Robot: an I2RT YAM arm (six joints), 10 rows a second.
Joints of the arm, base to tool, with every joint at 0 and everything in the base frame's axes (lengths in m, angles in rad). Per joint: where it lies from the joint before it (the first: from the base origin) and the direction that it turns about. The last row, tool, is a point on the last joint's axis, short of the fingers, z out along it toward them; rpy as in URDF.
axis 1: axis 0 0 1 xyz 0 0 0.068
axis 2: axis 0 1 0 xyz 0.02 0.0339 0.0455
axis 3: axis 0 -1 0 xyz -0.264 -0.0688 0
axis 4: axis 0 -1 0 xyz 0.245 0.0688 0.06
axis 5: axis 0 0 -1 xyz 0.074 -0.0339 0.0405
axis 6: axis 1 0 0 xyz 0.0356 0 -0.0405
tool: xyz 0 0 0 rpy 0 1.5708 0
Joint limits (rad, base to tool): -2.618..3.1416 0..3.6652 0..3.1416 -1.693..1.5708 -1.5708..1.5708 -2.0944..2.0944
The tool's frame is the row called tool.
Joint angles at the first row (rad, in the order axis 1, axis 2, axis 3, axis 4, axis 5, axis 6):
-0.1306, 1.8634, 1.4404, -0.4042, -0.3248, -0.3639
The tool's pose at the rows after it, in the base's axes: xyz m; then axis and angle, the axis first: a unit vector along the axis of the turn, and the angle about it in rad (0 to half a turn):
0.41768 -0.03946 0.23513 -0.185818 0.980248 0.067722 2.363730
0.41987 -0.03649 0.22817 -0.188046 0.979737 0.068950 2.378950
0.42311 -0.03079 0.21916 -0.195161 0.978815 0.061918 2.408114
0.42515 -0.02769 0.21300 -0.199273 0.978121 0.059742 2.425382
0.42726 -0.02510 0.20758 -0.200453 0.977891 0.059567 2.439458
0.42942 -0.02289 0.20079 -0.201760 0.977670 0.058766 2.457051
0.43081 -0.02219 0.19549 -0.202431 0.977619 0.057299 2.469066
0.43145 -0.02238 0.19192 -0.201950 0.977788 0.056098 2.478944
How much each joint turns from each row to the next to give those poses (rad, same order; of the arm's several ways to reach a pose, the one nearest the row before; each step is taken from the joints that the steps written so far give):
0.0090, 0.0160, 0.0005, 0.0030, -0.0042, -0.0055
0.0080, 0.0161, -0.0025, 0.0038, 0.0044, -0.0011
0.0160, 0.0237, 0.0036, -0.0057, 0.0231, -0.0115
0.0085, 0.0161, 0.0018, -0.0018, 0.0097, -0.0061
0.0070, 0.0155, 0.0031, -0.0006, 0.0065, 0.0002
0.0061, 0.0183, 0.0027, -0.0010, 0.0075, -0.0018
0.0024, 0.0134, 0.0004, 0.0015, 0.0058, -0.0027
0.0000, 0.0086, 0.0003, -0.0012, 0.0043, -0.0018

